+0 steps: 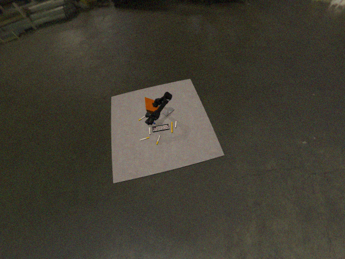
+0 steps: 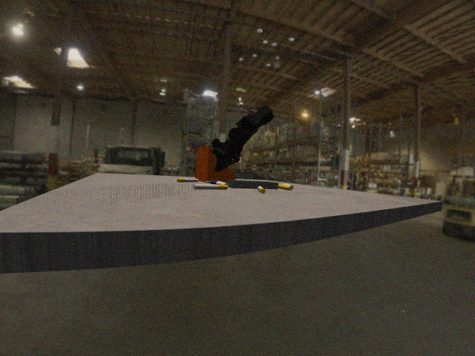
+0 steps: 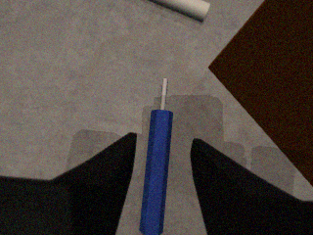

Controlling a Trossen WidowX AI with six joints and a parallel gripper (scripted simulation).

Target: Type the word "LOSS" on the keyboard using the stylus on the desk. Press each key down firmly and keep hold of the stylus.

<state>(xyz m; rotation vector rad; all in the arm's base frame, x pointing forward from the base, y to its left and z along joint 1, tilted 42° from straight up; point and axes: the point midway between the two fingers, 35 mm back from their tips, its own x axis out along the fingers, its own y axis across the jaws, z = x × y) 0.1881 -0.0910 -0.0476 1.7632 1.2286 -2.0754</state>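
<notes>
The blue stylus is 1 cm behind my gripper tip, 1 cm to the right of it and 5 cm below it. Also, from my gripper tip: grey stylus tip (4 cm behind, 3 cm to the right, 5 cm below).
</notes>
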